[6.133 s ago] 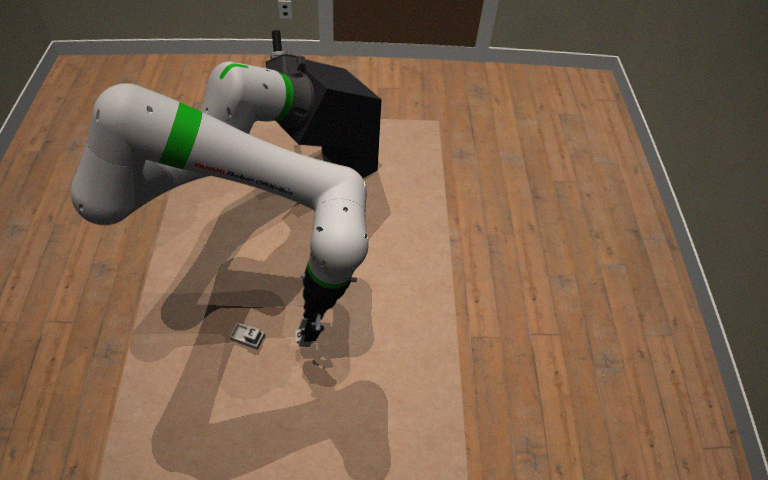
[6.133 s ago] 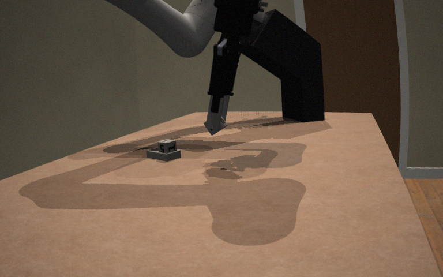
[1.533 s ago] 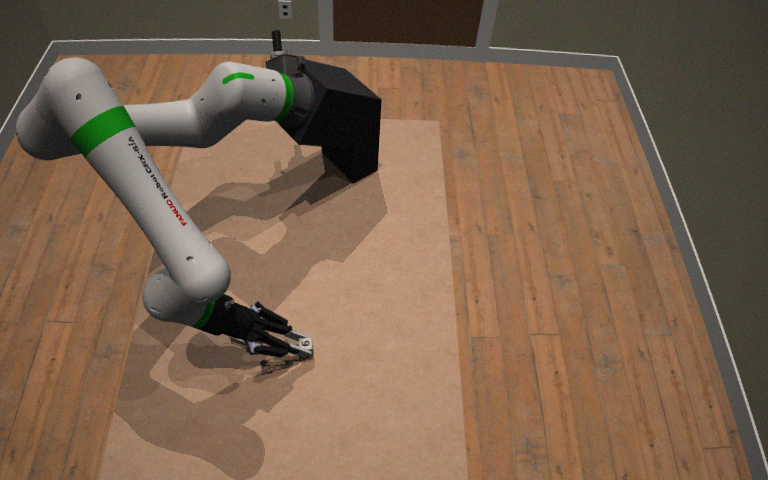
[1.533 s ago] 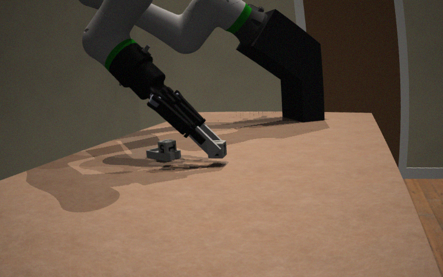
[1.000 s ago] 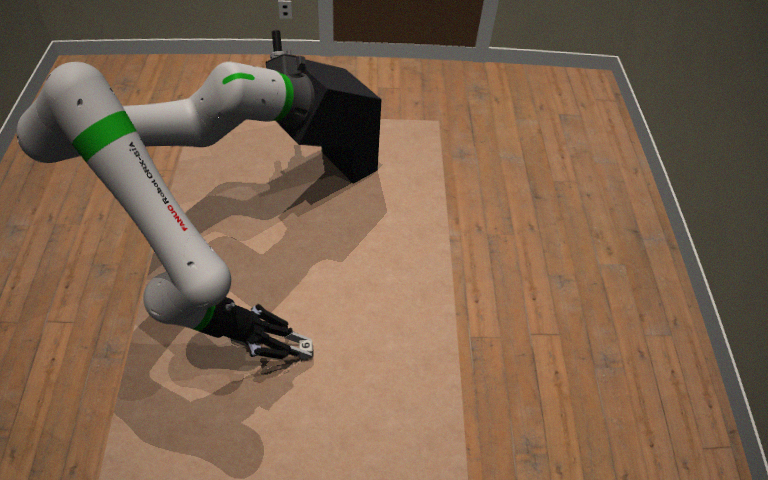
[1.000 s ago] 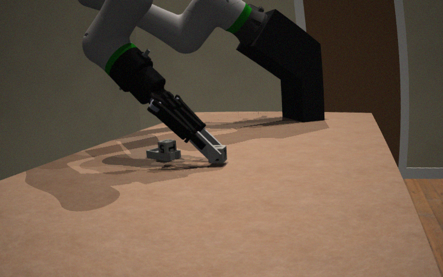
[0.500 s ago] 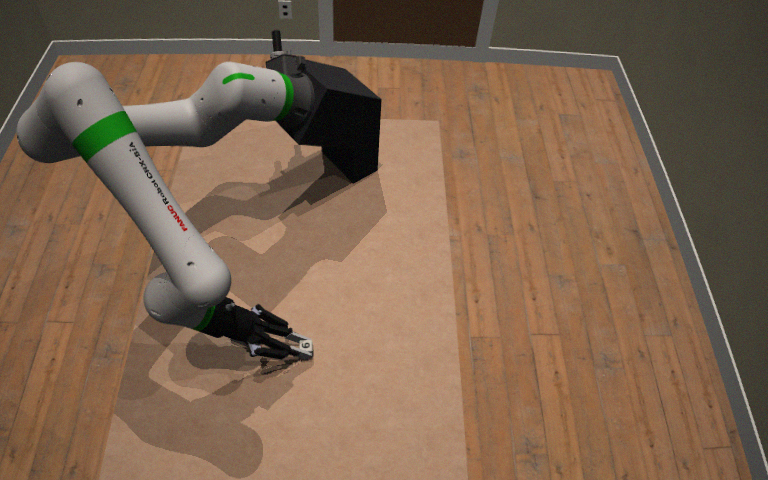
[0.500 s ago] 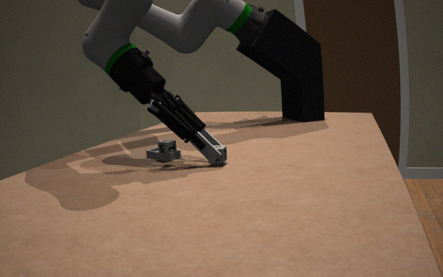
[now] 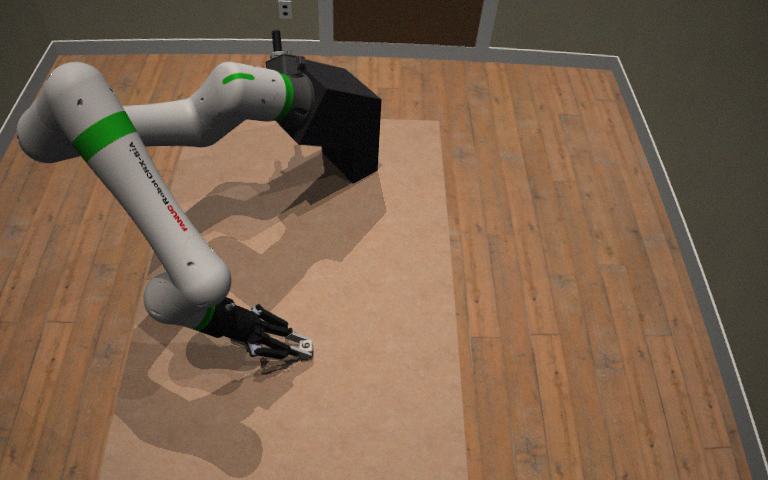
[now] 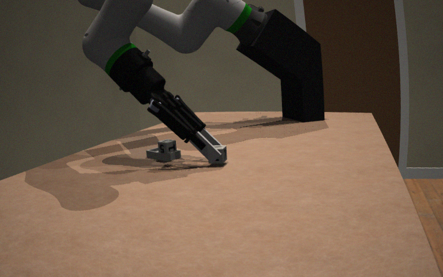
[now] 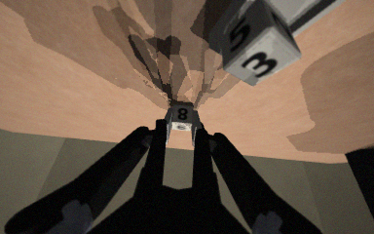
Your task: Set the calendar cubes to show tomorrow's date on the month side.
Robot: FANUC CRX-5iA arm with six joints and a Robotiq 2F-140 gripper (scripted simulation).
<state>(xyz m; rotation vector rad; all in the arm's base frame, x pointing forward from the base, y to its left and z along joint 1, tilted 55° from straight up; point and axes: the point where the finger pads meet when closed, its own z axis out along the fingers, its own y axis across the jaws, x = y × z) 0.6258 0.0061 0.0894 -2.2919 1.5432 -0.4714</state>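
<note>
Now: the grey number cube 20 mm to the left of my hand and 20 mm below it. From my hand the other things lie so: grey calendar tray: 60 mm behind, 130 mm to the right, 30 mm below.
</note>
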